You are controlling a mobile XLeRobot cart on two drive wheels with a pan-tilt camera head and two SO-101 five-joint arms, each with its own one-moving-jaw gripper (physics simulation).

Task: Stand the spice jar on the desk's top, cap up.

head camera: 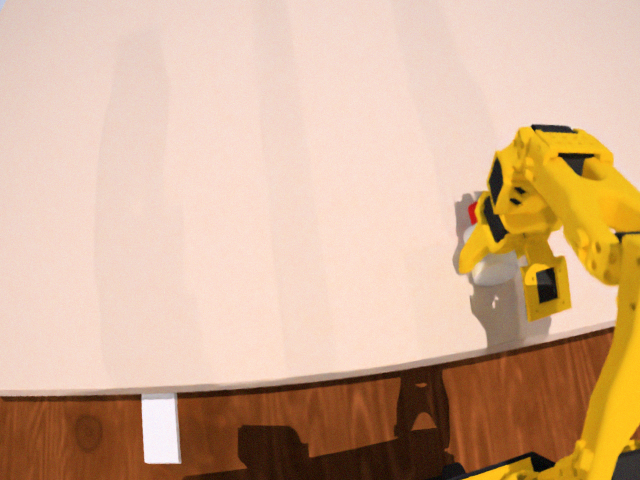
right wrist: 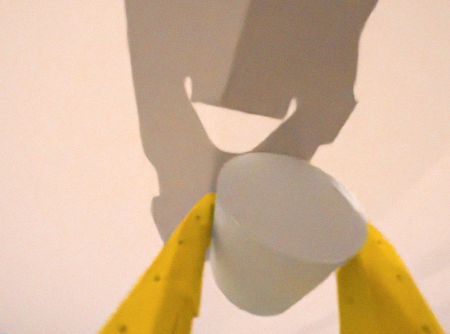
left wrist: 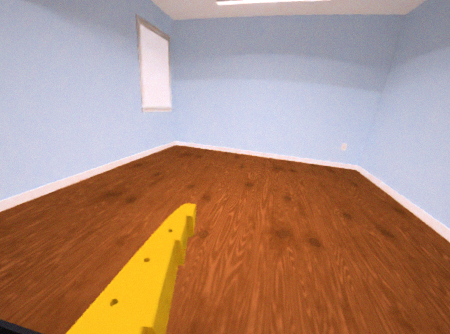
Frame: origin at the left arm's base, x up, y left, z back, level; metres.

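Where they show: left end effector, tool point: point(left wrist: 195, 215); right end effector, tool point: point(head camera: 510, 256) point(right wrist: 217, 204).
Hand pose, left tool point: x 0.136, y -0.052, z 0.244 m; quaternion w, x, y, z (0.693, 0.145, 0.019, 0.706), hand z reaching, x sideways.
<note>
After its pixels a point has its place.
The spice jar point(head camera: 495, 271) @[x -0.025, y -0.337, z -0.228 m] point(right wrist: 290, 205) @[x -0.025, y -0.342, z -0.228 m] is whitish. In the head view its red cap point(head camera: 472, 212) @[x -0.027, y -0.338, z -0.291 m] shows at the upper left beside the yellow jaw, and its rounded base end is toward the desk's near edge, so the jar is tilted well over. The right wrist view shows its flat grey base; the cap is hidden there. My right gripper point(head camera: 490, 256) @[x -0.042, y -0.364, z -0.246 m] point(right wrist: 291, 210) is shut on the jar, one jaw pressing on each side. Whether the jar touches the desk is unclear. My left gripper point(left wrist: 187, 213) is fully open, with one notched jaw in view, away from the jar.
The pale desk top point(head camera: 232, 206) @[x -0.055, y -0.126, z -0.365 m] point(right wrist: 65, 125) @[x -0.054, y -0.424, z -0.216 m] has a curved near edge, with a white leg point(head camera: 161, 428) below it at the lower left. Arm shadows fall on the desk around the jar. The left wrist view shows wooden floor point(left wrist: 280, 240) @[x -0.775, y 0.305, z 1.310 m] and blue walls point(left wrist: 280, 85) @[x 0.588, y 0.443, z 3.706 m].
</note>
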